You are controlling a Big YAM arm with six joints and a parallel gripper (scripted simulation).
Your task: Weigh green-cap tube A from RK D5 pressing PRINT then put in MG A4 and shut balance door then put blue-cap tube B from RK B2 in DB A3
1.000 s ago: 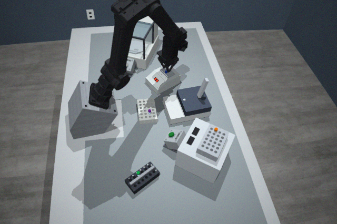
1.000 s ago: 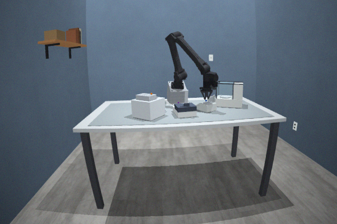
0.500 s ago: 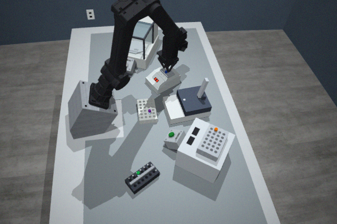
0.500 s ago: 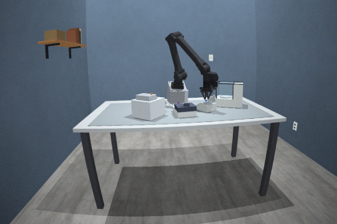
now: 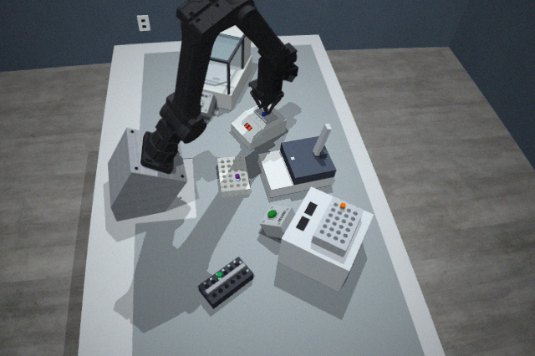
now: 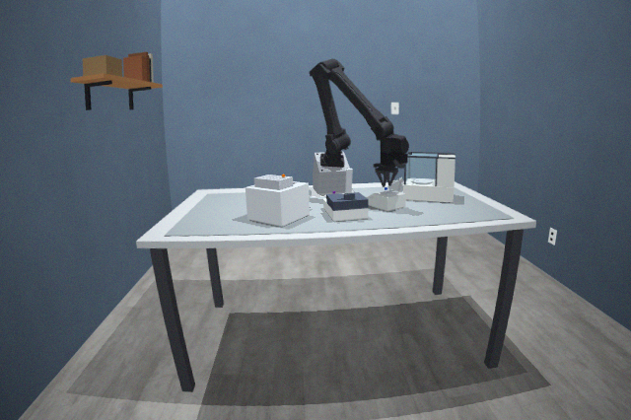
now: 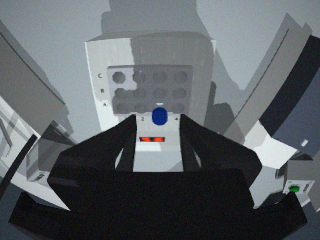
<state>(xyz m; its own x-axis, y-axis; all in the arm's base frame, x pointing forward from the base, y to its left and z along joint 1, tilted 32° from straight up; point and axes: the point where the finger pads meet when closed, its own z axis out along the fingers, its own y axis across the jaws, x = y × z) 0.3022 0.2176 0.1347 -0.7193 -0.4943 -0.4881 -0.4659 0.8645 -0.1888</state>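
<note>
The tube B is 40 mm below my hand. Round my hand: white tube rack 110 mm behind, 200 mm to the right, 80 mm below; then balance door 170 mm behind, 180 mm to the left, 110 mm above; then dry block DB 20 mm behind, 70 mm below.
</note>
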